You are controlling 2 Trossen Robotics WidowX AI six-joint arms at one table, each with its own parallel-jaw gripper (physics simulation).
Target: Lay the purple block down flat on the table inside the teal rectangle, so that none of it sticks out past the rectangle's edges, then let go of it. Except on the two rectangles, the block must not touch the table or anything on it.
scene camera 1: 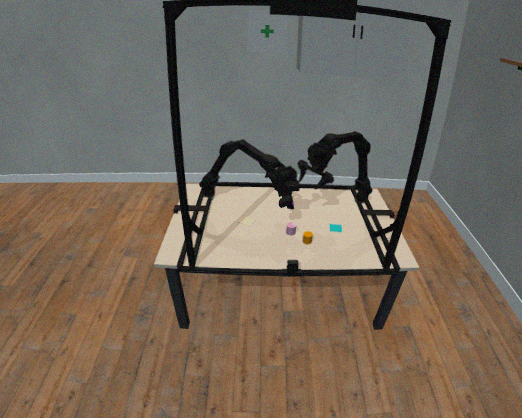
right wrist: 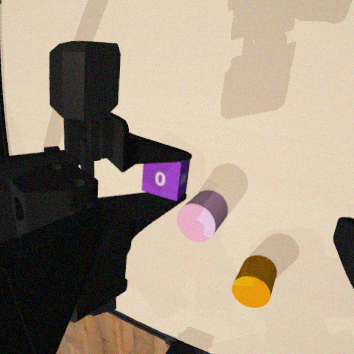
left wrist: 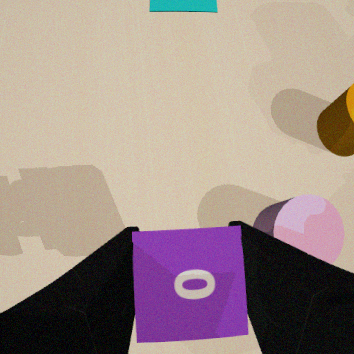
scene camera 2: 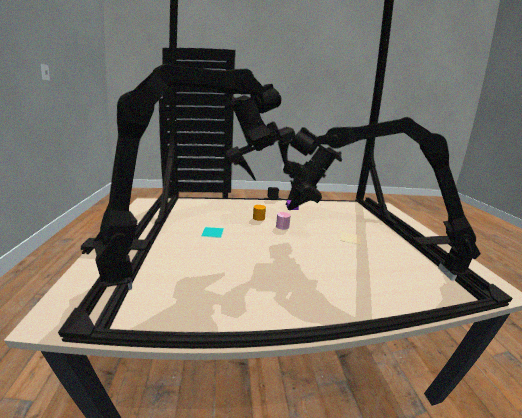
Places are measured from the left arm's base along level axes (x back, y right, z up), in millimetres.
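Where they show: left gripper, fingertip midpoint: point(scene camera 1: 293, 207) point(right wrist: 185, 174) point(left wrist: 183, 235) point(scene camera 2: 287, 207); right gripper, fingertip midpoint: point(scene camera 1: 307, 185) point(right wrist: 222, 225) point(scene camera 2: 270, 173); left arm's base, origin of the base link: point(scene camera 1: 208, 194) point(scene camera 2: 455, 268); right arm's base, origin of the base link: point(scene camera 1: 362, 199) point(scene camera 2: 116, 276).
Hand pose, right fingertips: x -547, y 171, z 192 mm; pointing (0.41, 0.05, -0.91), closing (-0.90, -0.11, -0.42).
Things, the pixels of their top centre, and the offset from my right fingertips. "spot": a spot on its surface instead.
- purple block, middle of its top: point(left wrist: 189, 286) point(right wrist: 158, 176) dx +76, dy +33, dz -90 mm
- teal rectangle, surface spot: point(left wrist: 183, 5) point(scene camera 2: 220, 232) point(scene camera 1: 331, 227) spot: dx -142, dy +42, dz -209 mm
- pink cylinder, middle of its top: point(left wrist: 309, 232) point(right wrist: 195, 222) point(scene camera 2: 283, 214) point(scene camera 1: 291, 225) dx +64, dy +108, dz -165 mm
- orange cylinder, middle of its top: point(right wrist: 250, 292) point(scene camera 2: 259, 206) point(scene camera 1: 308, 233) dx -17, dy +170, dz -166 mm
- pale yellow rectangle, surface spot: point(scene camera 2: 350, 239) point(scene camera 1: 248, 219) spot: dx +285, dy +28, dz -210 mm
The purple block point(scene camera 1: 292, 205) point(scene camera 2: 294, 204) point(left wrist: 190, 295) point(right wrist: 159, 185), marked with a white 0, is held above the table. My left gripper point(scene camera 1: 287, 204) point(scene camera 2: 291, 206) point(left wrist: 183, 235) point(right wrist: 185, 174) is shut on it, one finger on each side. The teal rectangle point(scene camera 1: 335, 228) point(scene camera 2: 212, 232) point(left wrist: 183, 5) lies bare on the table, to the right in scene camera 1 and cut off at the top of the left wrist view. My right gripper point(scene camera 1: 311, 183) point(scene camera 2: 271, 172) is open and empty, raised above the table beside the left gripper.
A pink cylinder point(scene camera 1: 291, 229) point(scene camera 2: 283, 221) point(left wrist: 310, 230) point(right wrist: 197, 222) stands near the held block. An orange cylinder point(scene camera 1: 307, 238) point(scene camera 2: 259, 213) point(left wrist: 335, 130) point(right wrist: 252, 290) stands between it and the teal rectangle's side. A pale yellow rectangle point(scene camera 1: 247, 221) point(scene camera 2: 350, 239) lies on the opposite side.
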